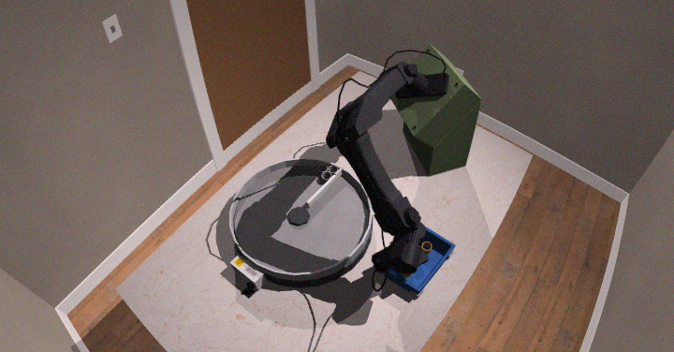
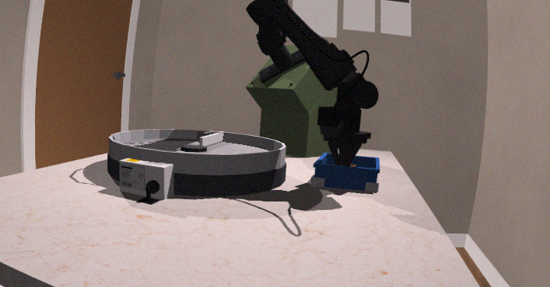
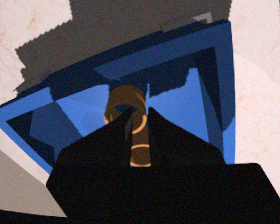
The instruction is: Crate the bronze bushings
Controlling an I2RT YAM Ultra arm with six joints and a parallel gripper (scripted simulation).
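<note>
Now: hand 30 mm past the blue crate, 30 mm to the right of it and 10 mm above it. From my hand the other things lie so: grey turntable 70 mm behind, 340 mm to the right, 20 mm above.
</note>
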